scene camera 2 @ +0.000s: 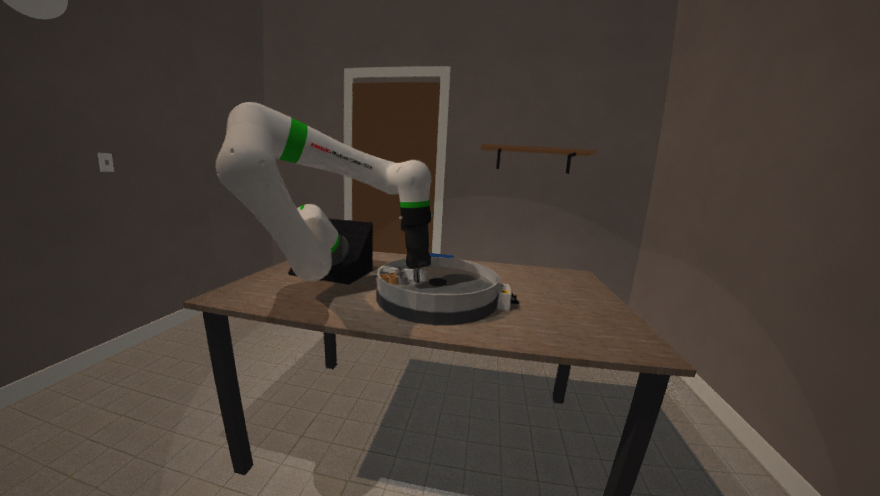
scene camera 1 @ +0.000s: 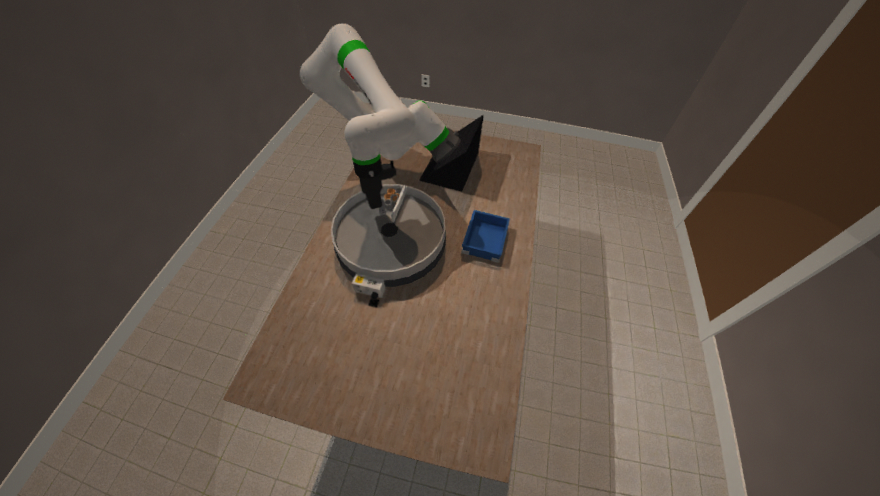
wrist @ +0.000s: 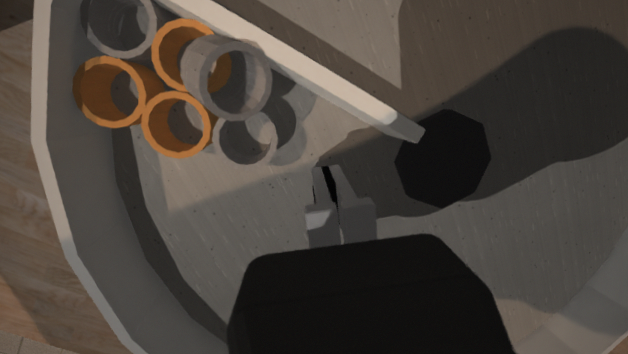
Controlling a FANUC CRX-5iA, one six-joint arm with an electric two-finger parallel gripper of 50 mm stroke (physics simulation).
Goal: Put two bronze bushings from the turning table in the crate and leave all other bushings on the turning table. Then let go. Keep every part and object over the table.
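Frame: origin at the arm's base, x ahead, y right, z down, level; millimetres.
Where they show: gripper, fingertip midpoint: [scene camera 2: 417, 281] [scene camera 1: 383, 213] [wrist: 326, 184]; arm's base, link origin: [scene camera 2: 332, 251] [scene camera 1: 447, 150].
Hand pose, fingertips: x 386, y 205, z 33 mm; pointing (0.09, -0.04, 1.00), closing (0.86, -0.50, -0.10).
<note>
Things, the pixels of their top centre, and the offset from my fingertips. "spot": a spot on its surface instead. Level surfaces: height alone.
- grey bushing, top centre: [wrist: 118, 19] dx -120, dy -39, dz -11 mm
- blue crate, top centre: [scene camera 1: 486, 231] [scene camera 2: 431, 257] dx +14, dy -407, dz +17 mm
- pale straight bar, surface spot: [wrist: 320, 70] spot: dx -31, dy -52, dz -26 mm
- black hub, top centre: [wrist: 446, 161] [scene camera 2: 437, 281] [scene camera 1: 389, 229] dx +69, dy -40, dz +6 mm
- small white box, surface spot: [scene camera 2: 505, 296] spot: dx +299, dy +32, dz +18 mm
- wooden table, surface height: dz +67 mm
The turning table [scene camera 1: 419, 249] [scene camera 2: 440, 301] [wrist: 80, 175] is a round grey tray with a raised rim. In the wrist view, three bronze bushings, one at the far left [wrist: 95, 92], one by the bar [wrist: 167, 55] and one lower [wrist: 157, 125], stand close together. A grey bushing [wrist: 102, 27] stands at the rim, another [wrist: 197, 65] leans tilted over the bronze one by the bar, and a third [wrist: 227, 140] stands below it. My gripper [scene camera 1: 382, 213] [scene camera 2: 416, 280] [wrist: 326, 184] is shut and empty, right of the bushings. The blue crate [scene camera 1: 483, 252] stands beside the turning table; no bushing shows inside.
A pale straight bar [wrist: 320, 70] runs from the rim side towards the black hub [wrist: 445, 160] [scene camera 1: 388, 229]. A small white box [scene camera 1: 368, 285] [scene camera 2: 505, 296] sits against the turning table's outer side. The arm's black base mount [scene camera 1: 459, 163] [scene camera 2: 357, 249] stands at the back of the wooden table [scene camera 1: 394, 369].
</note>
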